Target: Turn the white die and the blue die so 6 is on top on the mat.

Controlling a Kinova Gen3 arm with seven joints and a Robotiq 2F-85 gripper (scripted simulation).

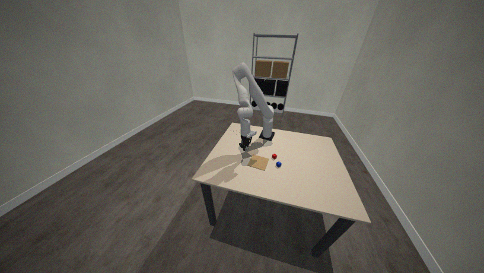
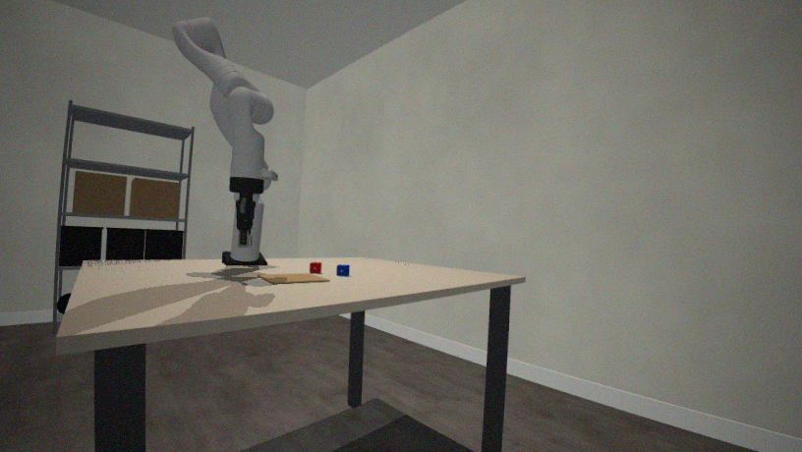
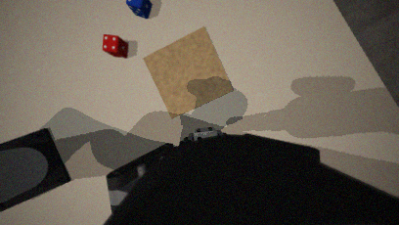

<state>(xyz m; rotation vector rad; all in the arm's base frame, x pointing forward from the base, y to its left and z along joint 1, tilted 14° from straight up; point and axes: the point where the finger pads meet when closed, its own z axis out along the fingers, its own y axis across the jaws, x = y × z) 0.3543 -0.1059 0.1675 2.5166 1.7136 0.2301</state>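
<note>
The tan mat is 2 cm ahead of my hand, 12 cm to the left of it and 10 cm below it. Round my hand: white die (1 cm below); then blue die (28 cm to the left, 8 cm below); then red die (8 cm behind, 23 cm to the left, 8 cm below).
</note>
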